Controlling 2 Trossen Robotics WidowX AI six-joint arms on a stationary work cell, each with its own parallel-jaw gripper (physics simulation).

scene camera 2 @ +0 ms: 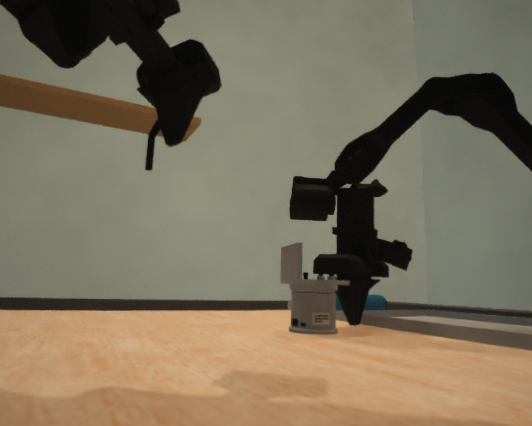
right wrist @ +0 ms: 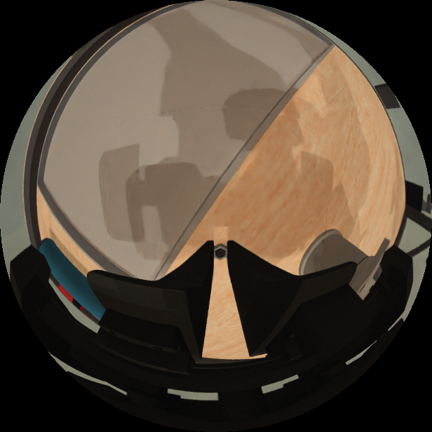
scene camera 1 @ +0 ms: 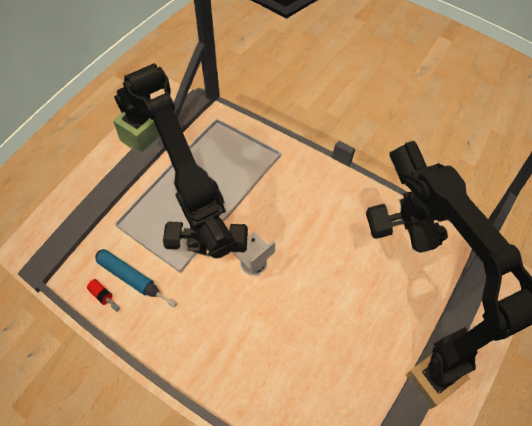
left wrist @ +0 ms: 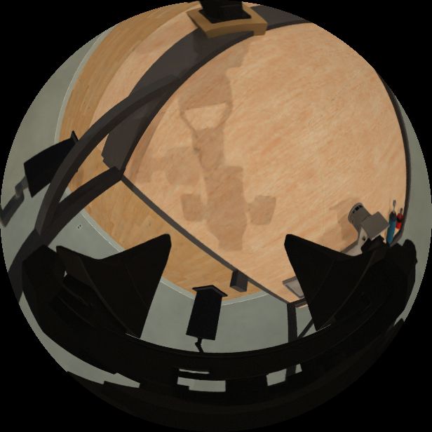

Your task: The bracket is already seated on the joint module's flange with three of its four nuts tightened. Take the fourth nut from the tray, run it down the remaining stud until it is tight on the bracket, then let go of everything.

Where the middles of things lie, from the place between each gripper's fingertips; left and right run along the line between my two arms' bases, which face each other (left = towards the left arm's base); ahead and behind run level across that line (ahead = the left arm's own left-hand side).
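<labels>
Offsets from my right hand: grey bracket (scene camera 2: 291, 255), 90 mm to the left, 80 mm above, 60 mm behind; grey joint module (scene camera 2: 313, 306), 90 mm to the left, 60 mm behind, 40 mm above; blue screwdriver (scene camera 1: 110, 262), 170 mm ahead, 70 mm to the right, 20 mm above; grey tray (scene camera 1: 233, 161), 150 mm to the right, 110 mm behind. By its middle, the grey tray is nearer to my right hand than to my left hand.
My left hand is 24 cm short of the grey bracket, 23 cm to the left of it and 8 cm above it. Offsets from my left hand: grey joint module, 24 cm ahead, 23 cm to the right, 12 cm below; blue screwdriver, 47 cm ahead, 39 cm to the right, 14 cm below; grey tray, 47 cm to the right, 18 cm ahead, 16 cm below. Going by their middles, of the things named here the blue screwdriver is the farthest from my left hand.
</labels>
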